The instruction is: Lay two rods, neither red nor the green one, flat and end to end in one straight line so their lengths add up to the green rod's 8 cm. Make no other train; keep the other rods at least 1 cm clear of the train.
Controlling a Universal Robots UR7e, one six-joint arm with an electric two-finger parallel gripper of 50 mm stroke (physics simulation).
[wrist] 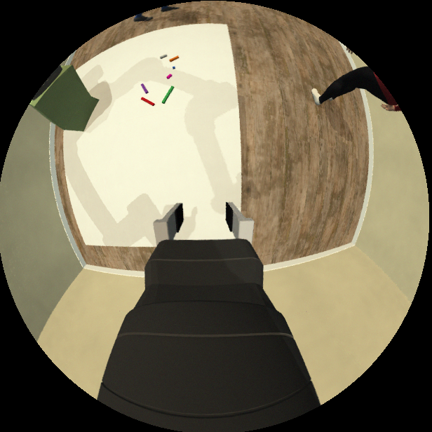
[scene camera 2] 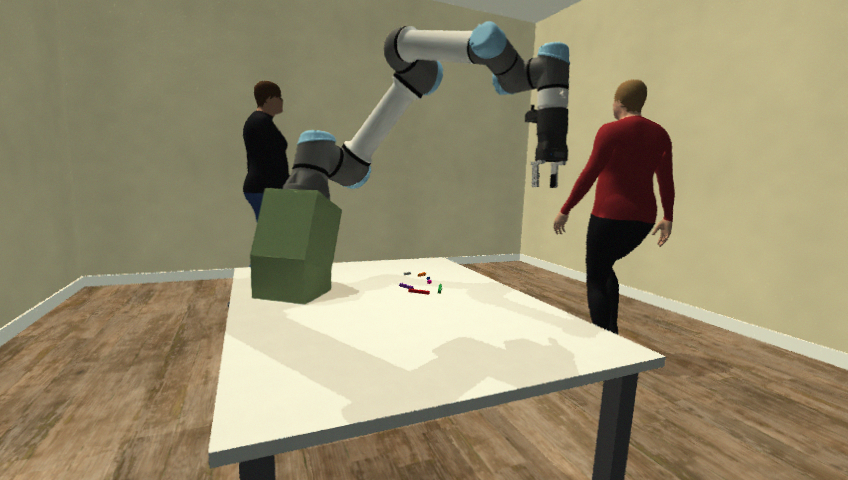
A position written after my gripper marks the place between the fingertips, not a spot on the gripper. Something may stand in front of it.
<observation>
I see my gripper [scene camera 2: 544, 187].
My gripper also shows in the wrist view [wrist: 204, 211].
</observation>
